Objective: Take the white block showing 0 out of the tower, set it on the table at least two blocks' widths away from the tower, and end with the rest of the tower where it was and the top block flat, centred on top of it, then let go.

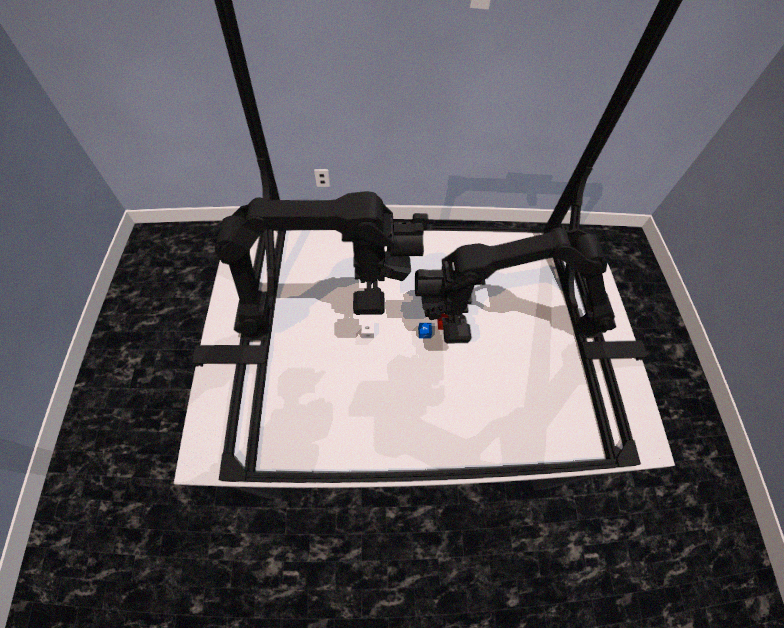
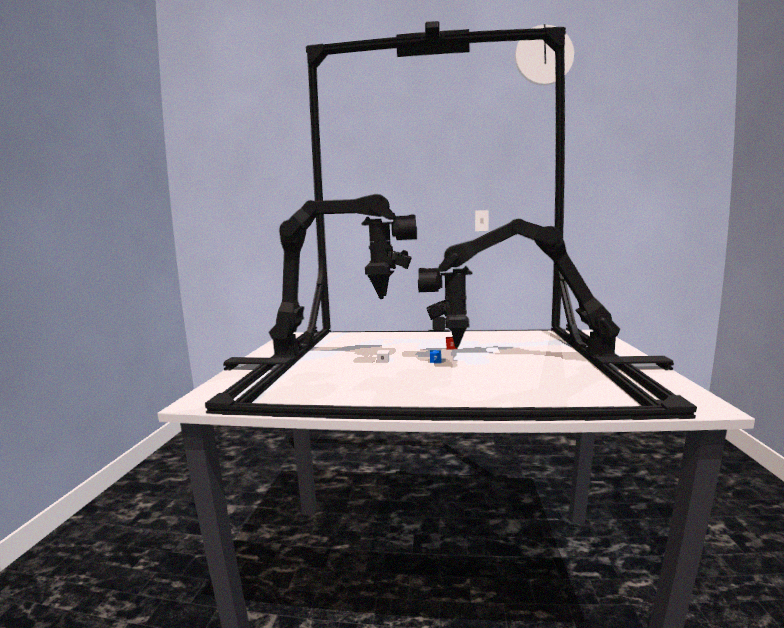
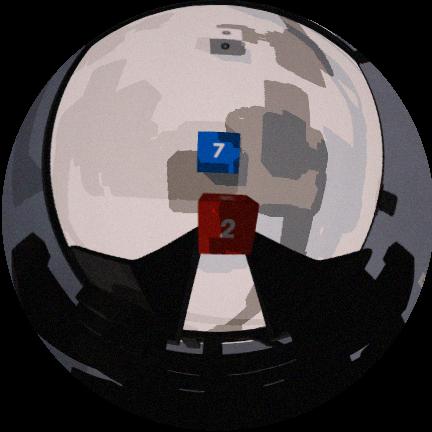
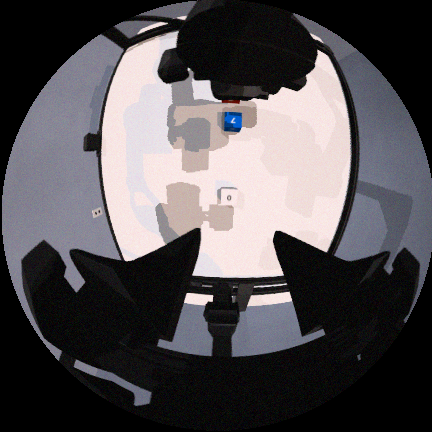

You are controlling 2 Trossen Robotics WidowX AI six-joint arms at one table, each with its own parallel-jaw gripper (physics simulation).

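Frame: origin at the left arm's base, x right, y ahead, z up, level; metres.
Seen in the pictures: left gripper, fingertip midpoint: (image 1: 449,323) (image 2: 456,345) (image 3: 222,232); right gripper, fingertip midpoint: (image 1: 369,294) (image 2: 383,297) (image 4: 237,234); left arm's base, link origin: (image 1: 588,327) (image 2: 601,353) (image 3: 212,339); right arm's base, link origin: (image 1: 255,329) (image 2: 285,354) (image 4: 222,288).
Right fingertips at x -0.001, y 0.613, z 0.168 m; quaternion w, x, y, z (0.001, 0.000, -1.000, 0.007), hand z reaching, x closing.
Note:
Offsets run from my right fingertips to a thing's top centre. "spot": to the spot under its first point. Level surfaces: height alone.
The white block showing 0 @(dx +0.000, dy +0.006, dz -0.159 m) (image 1: 367,331) (image 2: 382,357) (image 3: 218,46) (image 4: 229,197) sits on the table, well apart from the blue block showing 7 @(dx -0.002, dy -0.145, dz -0.159 m) (image 1: 425,330) (image 2: 435,356) (image 3: 218,151) (image 4: 232,121), which also rests on the table with no block on top. My left gripper (image 2: 457,345) (image 3: 222,232) is shut on the red block showing 2 @(dx +0.004, dy -0.191, dz -0.119 m) (image 1: 443,321) (image 2: 450,342) (image 3: 228,225) (image 4: 230,101). It holds the red block a little above the table, close beside the blue block. My right gripper (image 2: 381,295) (image 4: 237,234) is open and empty, high above the table near the white block.
The white table @(dz -0.187 m) (image 1: 425,444) (image 2: 458,392) is bordered by a black frame @(spot: dx -0.363, dy -0.106, dz -0.167 m) (image 1: 418,472) (image 2: 451,412). Tall black posts rise at its back corners. The two arms reach in from opposite sides, and their wrists are fairly close together above the middle.

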